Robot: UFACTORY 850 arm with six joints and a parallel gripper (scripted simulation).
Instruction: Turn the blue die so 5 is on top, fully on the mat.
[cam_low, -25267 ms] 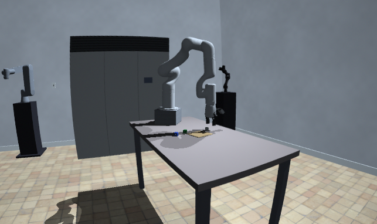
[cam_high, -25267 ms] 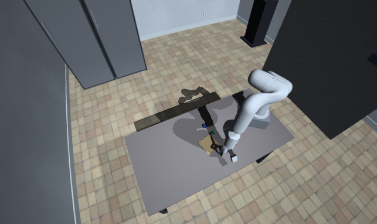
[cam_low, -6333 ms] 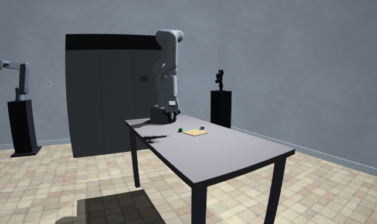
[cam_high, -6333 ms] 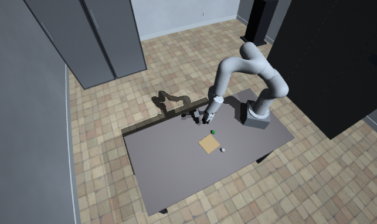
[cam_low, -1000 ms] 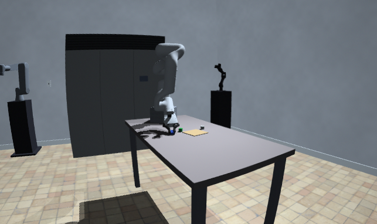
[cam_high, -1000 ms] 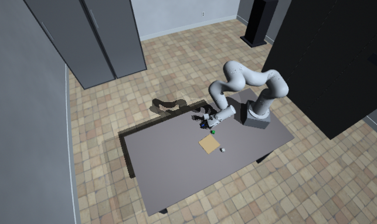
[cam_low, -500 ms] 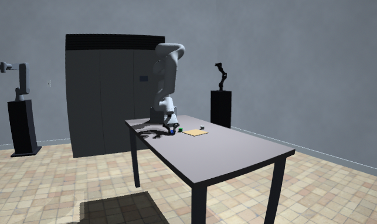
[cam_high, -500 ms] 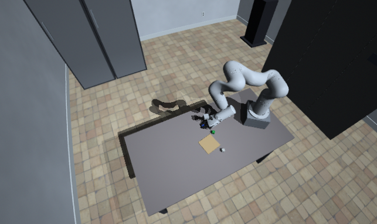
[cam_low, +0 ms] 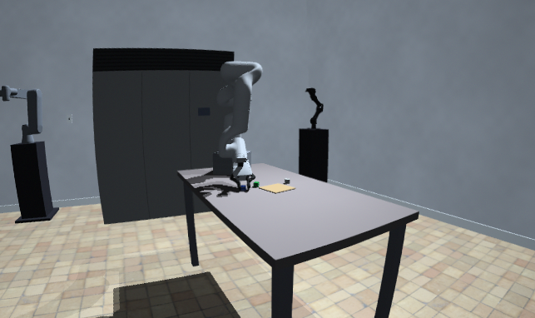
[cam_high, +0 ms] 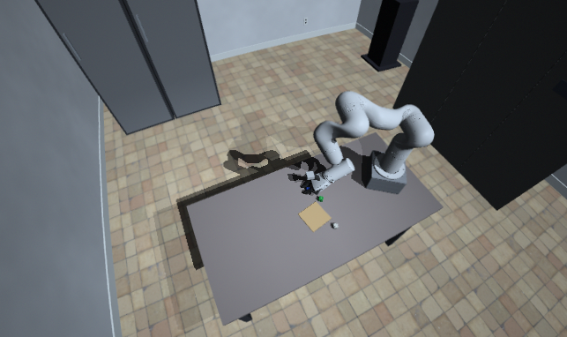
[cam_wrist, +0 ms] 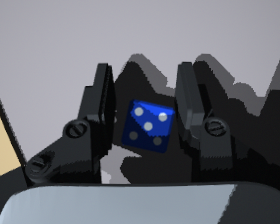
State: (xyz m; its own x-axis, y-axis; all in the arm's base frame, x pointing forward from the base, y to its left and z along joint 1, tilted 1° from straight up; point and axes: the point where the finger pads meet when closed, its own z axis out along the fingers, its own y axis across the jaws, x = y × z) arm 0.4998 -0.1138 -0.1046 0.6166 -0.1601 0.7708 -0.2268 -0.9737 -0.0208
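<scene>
The blue die is 10 mm behind my hand and 10 mm below it. Round my hand: white die 40 mm behind, 280 mm to the left, 10 mm below; then green die 50 mm behind, 90 mm to the left, 10 mm below; then mat 30 mm ahead, 170 mm to the left, 20 mm below.
</scene>
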